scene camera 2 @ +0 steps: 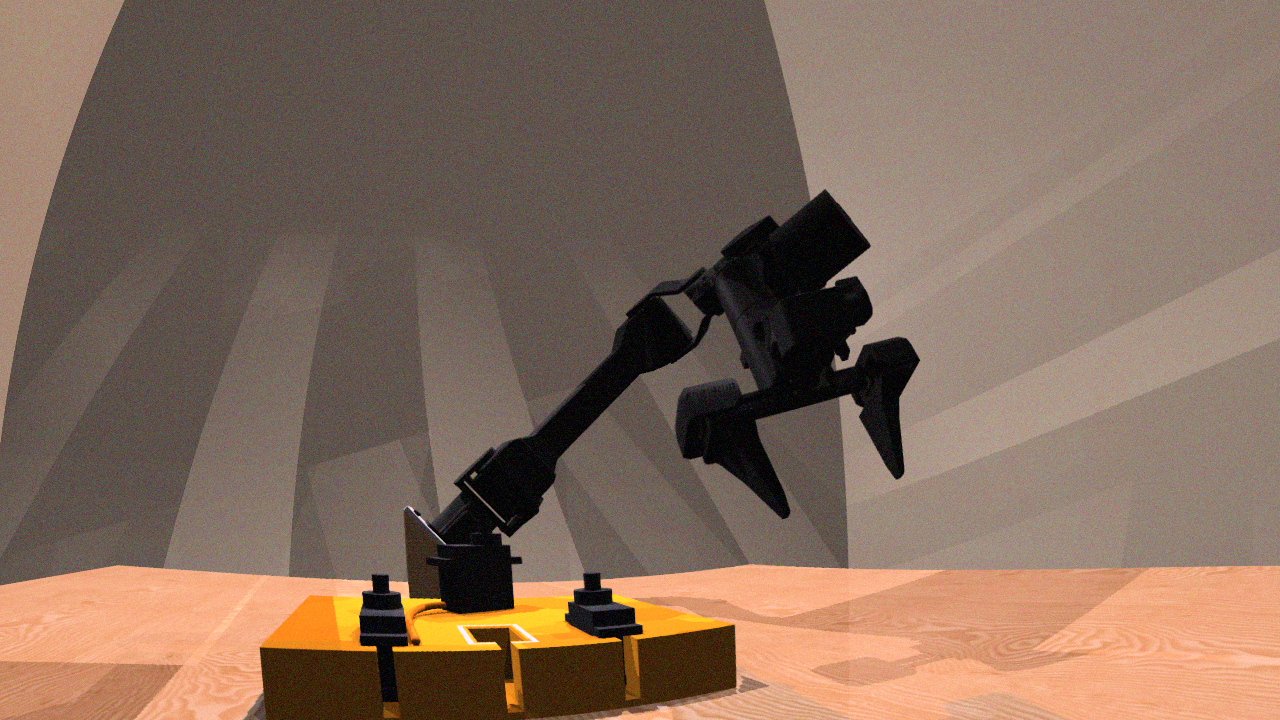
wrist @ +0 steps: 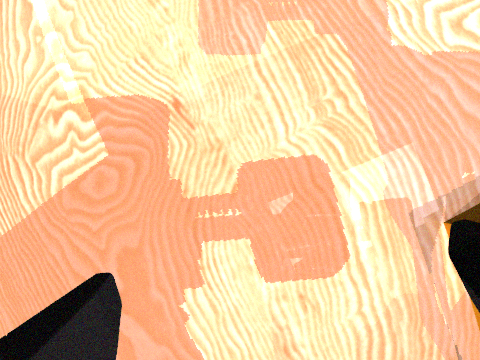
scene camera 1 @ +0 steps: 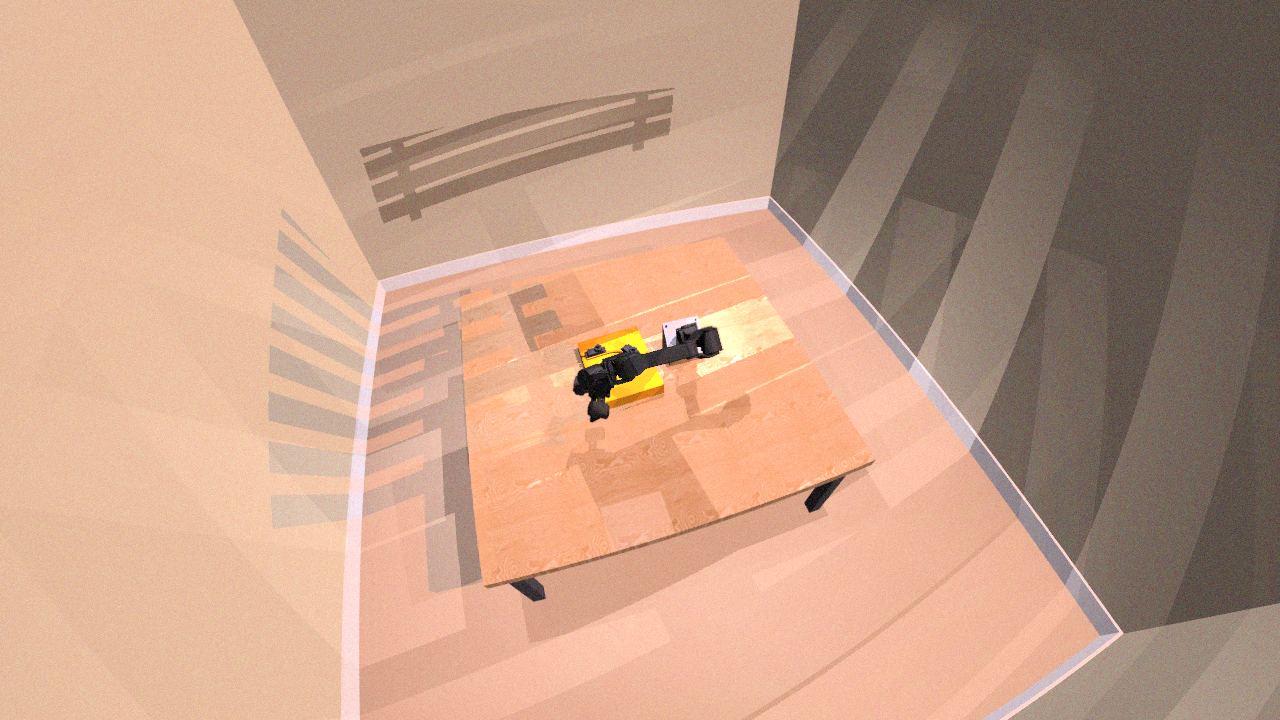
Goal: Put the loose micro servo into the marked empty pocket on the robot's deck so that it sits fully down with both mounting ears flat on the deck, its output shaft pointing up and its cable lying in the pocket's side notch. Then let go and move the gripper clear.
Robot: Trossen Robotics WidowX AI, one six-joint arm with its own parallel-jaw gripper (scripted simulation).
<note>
The gripper is open and holds nothing. Further things: a black micro servo.
The gripper is seen too in the wrist view and in scene camera 1.
</note>
